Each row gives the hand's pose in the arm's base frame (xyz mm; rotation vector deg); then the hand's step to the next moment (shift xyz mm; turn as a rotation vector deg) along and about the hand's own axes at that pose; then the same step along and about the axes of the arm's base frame.
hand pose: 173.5 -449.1 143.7 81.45 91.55 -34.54
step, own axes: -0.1 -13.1 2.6 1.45 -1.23 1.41
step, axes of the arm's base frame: -11.7 -5.1 -3.7 -0.69 -0.68 -2.16
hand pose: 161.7 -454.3 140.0 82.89 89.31 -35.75
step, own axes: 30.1 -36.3 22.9 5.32 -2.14 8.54
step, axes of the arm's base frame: -26.3 -10.8 -44.1 0.66 -4.85 -9.05
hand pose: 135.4 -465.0 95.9 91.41 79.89 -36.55
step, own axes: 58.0 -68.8 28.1 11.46 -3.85 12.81
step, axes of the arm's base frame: -47.5 1.9 -81.4 1.18 -5.58 -16.67
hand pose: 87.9 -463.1 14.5 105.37 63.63 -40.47
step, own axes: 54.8 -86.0 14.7 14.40 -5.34 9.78
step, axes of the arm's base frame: -53.1 30.6 -82.9 1.27 -1.34 -18.11
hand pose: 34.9 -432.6 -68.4 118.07 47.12 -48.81
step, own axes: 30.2 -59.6 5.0 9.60 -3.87 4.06
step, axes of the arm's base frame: -29.8 34.7 -49.0 1.34 1.27 -10.96
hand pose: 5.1 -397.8 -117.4 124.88 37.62 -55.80
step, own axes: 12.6 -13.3 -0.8 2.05 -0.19 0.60
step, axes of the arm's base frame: -0.9 11.6 -14.2 0.83 0.04 -1.98
